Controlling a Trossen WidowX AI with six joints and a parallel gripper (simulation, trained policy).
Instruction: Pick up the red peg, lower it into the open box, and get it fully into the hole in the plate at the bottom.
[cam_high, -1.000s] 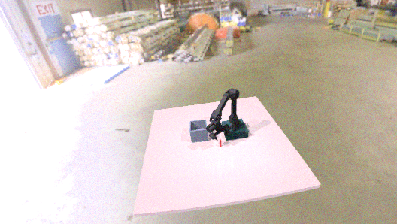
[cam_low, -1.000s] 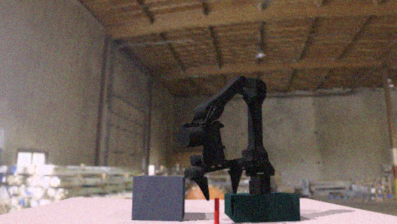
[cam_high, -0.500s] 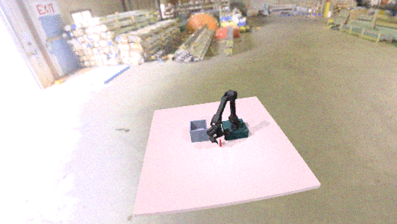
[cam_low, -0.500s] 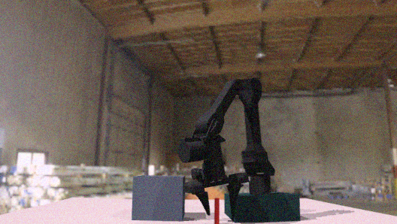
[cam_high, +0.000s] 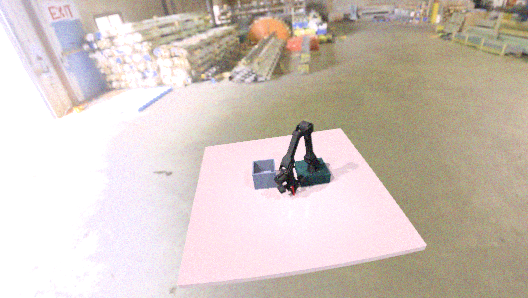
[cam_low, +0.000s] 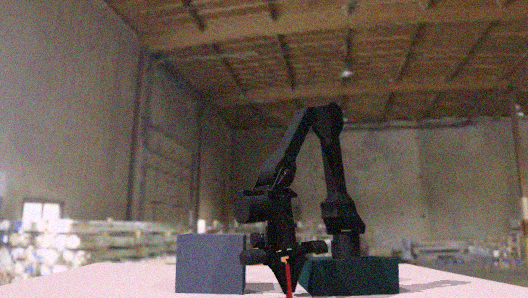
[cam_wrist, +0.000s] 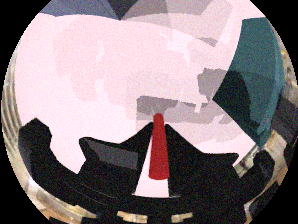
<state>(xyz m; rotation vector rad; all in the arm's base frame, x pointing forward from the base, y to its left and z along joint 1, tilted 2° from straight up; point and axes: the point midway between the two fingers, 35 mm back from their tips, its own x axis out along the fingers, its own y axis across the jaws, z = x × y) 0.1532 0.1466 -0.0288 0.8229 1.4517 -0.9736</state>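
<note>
My gripper tip is 190 mm short of the plate, 160 mm to the left of it and 30 mm below it. Also, from my gripper tip: red peg: 20 mm above.
</note>
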